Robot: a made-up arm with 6 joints. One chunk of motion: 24 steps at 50 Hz.
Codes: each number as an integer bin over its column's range. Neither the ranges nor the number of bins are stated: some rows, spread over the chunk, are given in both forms.
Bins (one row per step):
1: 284 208 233 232 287 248
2: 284 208 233 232 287 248
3: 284 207 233 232 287 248
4: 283 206 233 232 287 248
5: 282 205 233 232 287 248
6: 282 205 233 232 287 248
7: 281 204 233 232 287 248
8: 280 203 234 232 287 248
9: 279 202 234 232 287 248
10: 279 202 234 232 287 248
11: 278 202 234 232 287 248
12: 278 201 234 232 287 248
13: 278 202 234 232 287 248
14: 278 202 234 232 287 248
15: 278 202 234 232 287 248
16: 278 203 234 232 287 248
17: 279 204 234 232 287 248
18: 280 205 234 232 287 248
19: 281 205 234 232 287 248
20: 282 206 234 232 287 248
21: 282 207 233 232 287 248
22: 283 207 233 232 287 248
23: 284 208 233 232 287 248
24: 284 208 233 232 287 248
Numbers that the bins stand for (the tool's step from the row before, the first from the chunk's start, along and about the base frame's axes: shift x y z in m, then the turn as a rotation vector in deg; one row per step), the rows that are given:
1: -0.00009 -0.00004 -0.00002 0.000 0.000 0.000
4: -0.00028 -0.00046 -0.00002 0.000 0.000 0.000
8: -0.00085 -0.00110 0.00020 0.000 0.000 0.000
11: -0.00123 -0.00131 0.00020 0.000 0.000 0.000
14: -0.00123 -0.00131 0.00020 0.000 0.000 0.000
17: -0.00104 -0.00088 0.00020 0.000 0.000 0.000
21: -0.00047 -0.00025 -0.00002 0.000 0.000 0.000
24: -0.00009 -0.00004 -0.00002 0.000 0.000 0.000
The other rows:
2: -0.00009 -0.00004 -0.00002 0.000 0.000 0.000
3: -0.00009 -0.00025 -0.00002 0.000 0.000 0.000
5: -0.00047 -0.00067 -0.00002 0.000 0.000 0.000
6: -0.00047 -0.00067 -0.00002 0.000 0.000 0.000
7: -0.00066 -0.00088 -0.00002 0.000 0.000 0.000
9: -0.00104 -0.00131 0.00020 0.000 0.000 0.000
10: -0.00104 -0.00131 0.00020 0.000 0.000 0.000
12: -0.00123 -0.00152 0.00020 0.000 0.000 0.000
13: -0.00123 -0.00131 0.00020 0.000 0.000 0.000
15: -0.00123 -0.00131 0.00020 0.000 0.000 0.000
16: -0.00123 -0.00110 0.00020 0.000 0.000 0.000
18: -0.00085 -0.00067 0.00020 0.000 0.000 0.000
19: -0.00066 -0.00067 0.00020 0.000 0.000 0.000
20: -0.00047 -0.00046 0.00020 0.000 0.000 0.000
22: -0.00028 -0.00025 -0.00002 0.000 0.000 0.000
23: -0.00009 -0.00004 -0.00002 0.000 0.000 0.000

